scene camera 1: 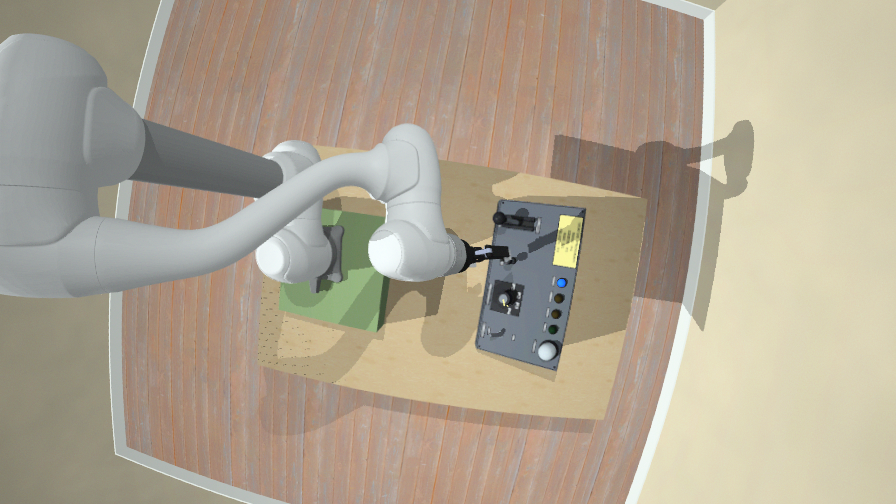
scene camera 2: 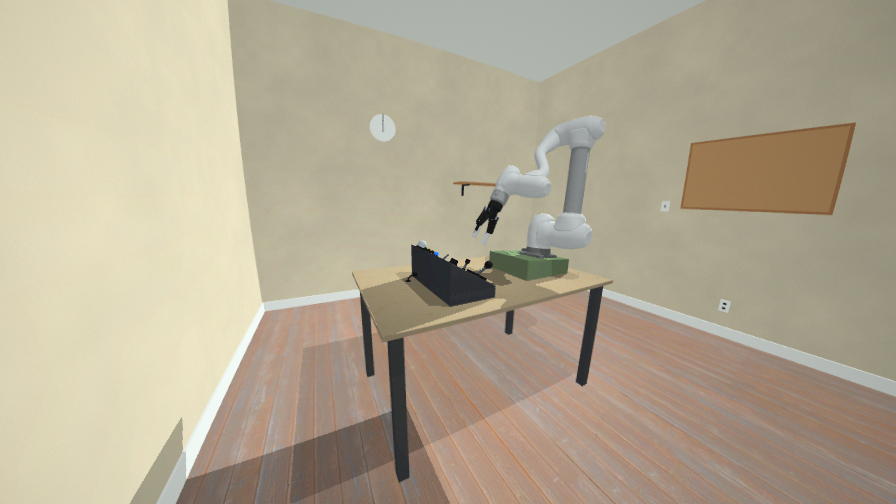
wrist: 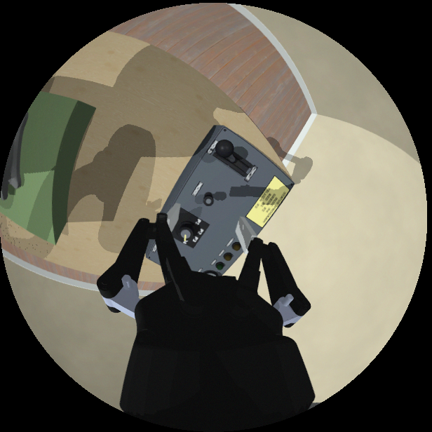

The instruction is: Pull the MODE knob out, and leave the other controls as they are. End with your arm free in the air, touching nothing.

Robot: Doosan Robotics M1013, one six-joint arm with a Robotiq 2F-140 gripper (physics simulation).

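The MODE knob [scene camera 1: 512, 260] [scene camera 2: 466, 262] [wrist: 208, 200] is a small dark knob beside a white label on the sloping grey panel [scene camera 1: 532, 275] [scene camera 2: 432, 275] [wrist: 225, 210]. In scene camera 2 it stands out from the panel face on a short stem. The exact length of the stem is hard to judge. My gripper [scene camera 1: 503, 253] [scene camera 2: 480, 236] [wrist: 208, 217] is open and empty. Its two light fingertips are apart, in the air above the panel. In scene camera 2 a gap shows between the fingertips and the knob, and they touch nothing.
The panel also holds a black ball lever [scene camera 1: 499, 218] [scene camera 2: 488, 265] [wrist: 224, 148], a rotary selector [scene camera 1: 505, 298] [wrist: 185, 233], a blue lamp [scene camera 1: 561, 282], a white dome [scene camera 1: 546, 351] and a yellow notice [scene camera 1: 568, 241] [wrist: 268, 202]. The arm stands on a green base block [scene camera 1: 350, 307] [scene camera 2: 526, 266].
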